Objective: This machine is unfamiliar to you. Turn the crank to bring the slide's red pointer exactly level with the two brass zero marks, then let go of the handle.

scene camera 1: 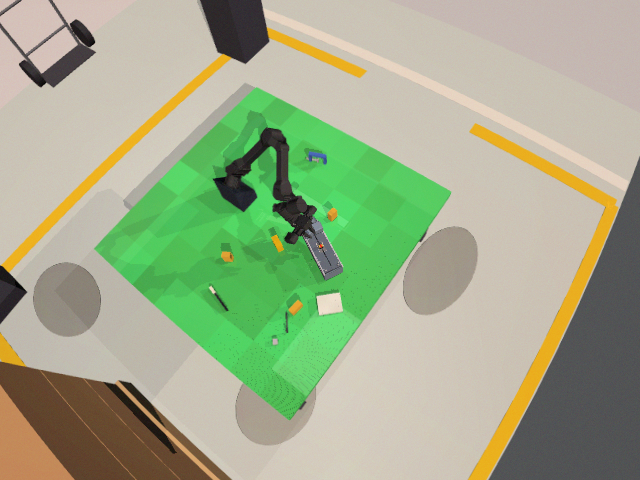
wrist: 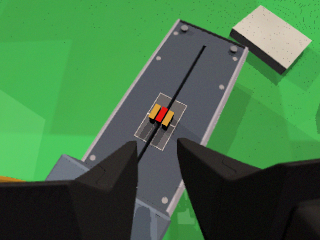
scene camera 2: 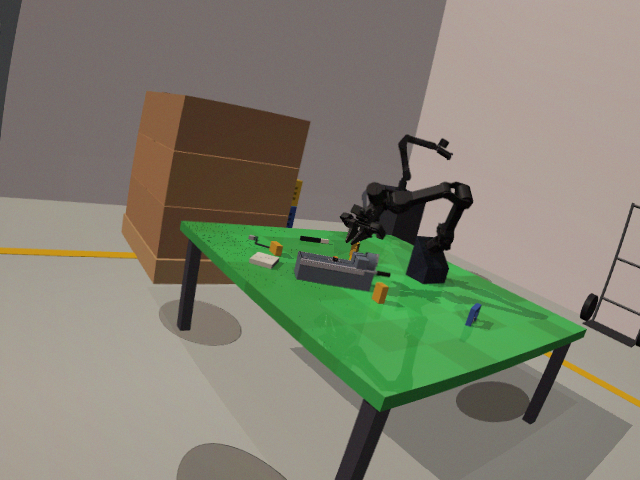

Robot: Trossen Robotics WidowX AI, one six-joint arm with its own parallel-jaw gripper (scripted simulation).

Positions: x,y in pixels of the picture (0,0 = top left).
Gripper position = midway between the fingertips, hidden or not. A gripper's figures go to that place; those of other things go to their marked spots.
Scene:
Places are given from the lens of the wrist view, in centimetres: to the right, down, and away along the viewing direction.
gripper [wrist: 157,147]: 0, 2, 11
grey slide machine [wrist: 192,72]: 3, -5, 20

